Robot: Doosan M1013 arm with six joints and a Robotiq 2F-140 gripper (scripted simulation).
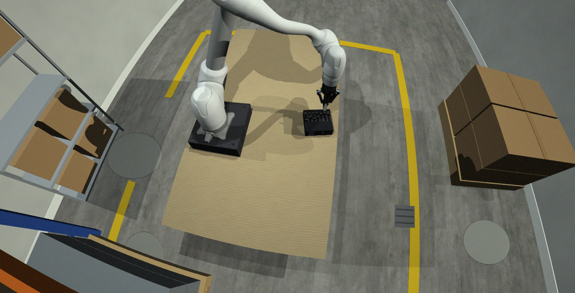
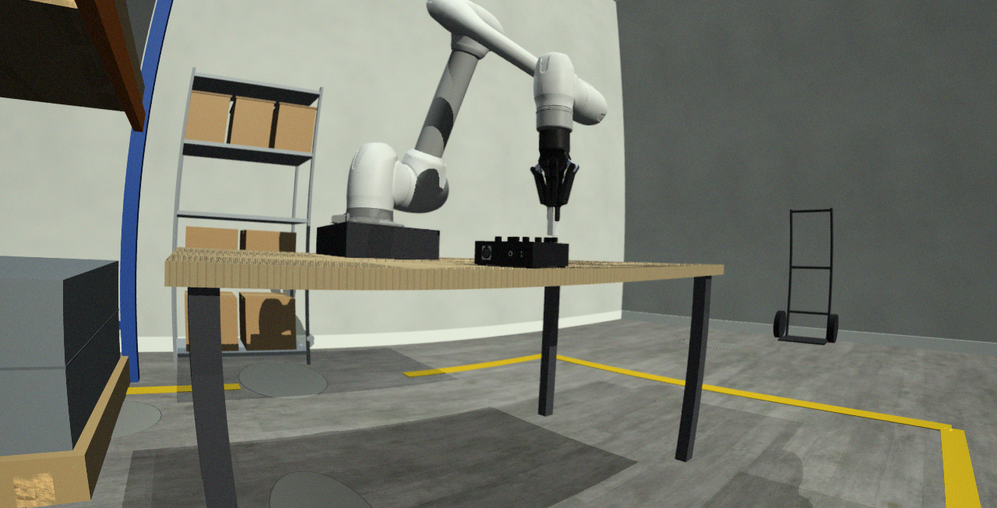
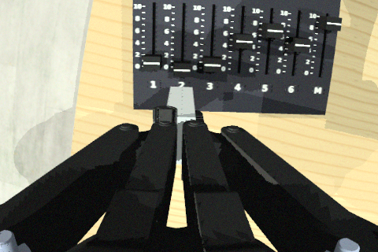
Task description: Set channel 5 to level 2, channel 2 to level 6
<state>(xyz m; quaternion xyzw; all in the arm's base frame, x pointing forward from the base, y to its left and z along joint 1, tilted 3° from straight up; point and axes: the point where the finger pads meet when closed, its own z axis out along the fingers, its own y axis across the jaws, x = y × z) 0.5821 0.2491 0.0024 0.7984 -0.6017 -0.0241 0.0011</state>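
My gripper is now 40 mm above the channel 2 fader cap, 20 mm to the left of it and 10 mm short of it. The rest, counted from my hand: fader 1 cap: 40 mm below, 30 mm ahead, 20 mm to the right; fader 3 cap: 40 mm below, 30 mm to the right, 10 mm behind; fader 4 cap: 60 mm to the right, 40 mm below, 30 mm behind.
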